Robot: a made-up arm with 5 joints.
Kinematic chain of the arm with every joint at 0, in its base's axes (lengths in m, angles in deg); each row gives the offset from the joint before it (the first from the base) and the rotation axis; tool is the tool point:
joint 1: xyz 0 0 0.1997 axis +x
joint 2: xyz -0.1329 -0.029 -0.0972 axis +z
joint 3: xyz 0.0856 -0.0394 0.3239 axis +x
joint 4: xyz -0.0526 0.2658 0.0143 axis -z
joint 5: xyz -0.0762 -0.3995 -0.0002 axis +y
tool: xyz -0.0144 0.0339 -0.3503
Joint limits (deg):
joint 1: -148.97..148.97
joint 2: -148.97..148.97
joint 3: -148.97..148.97
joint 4: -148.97..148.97
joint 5: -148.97..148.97
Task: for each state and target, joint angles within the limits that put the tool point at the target. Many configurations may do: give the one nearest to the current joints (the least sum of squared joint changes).
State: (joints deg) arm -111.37 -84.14 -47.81 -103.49 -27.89
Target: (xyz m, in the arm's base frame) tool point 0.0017 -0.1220 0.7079
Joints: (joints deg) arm -103.20 -113.53 -31.12 -103.01 -50.32
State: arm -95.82 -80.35 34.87 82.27 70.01
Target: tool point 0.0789 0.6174 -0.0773
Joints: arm -62.04 -75.28 40.64 58.19 67.09
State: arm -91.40 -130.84 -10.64 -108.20 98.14
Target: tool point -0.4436 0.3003 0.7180
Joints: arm -86.98 -131.64 -8.08 -121.50 104.64
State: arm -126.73 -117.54 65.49 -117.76 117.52
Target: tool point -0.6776 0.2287 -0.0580
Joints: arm -146.86 -148.97 72.47 -106.05 129.25
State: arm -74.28 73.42 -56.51 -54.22 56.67
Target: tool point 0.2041 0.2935 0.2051
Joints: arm -71.70 89.87 -43.37 -55.09 56.89
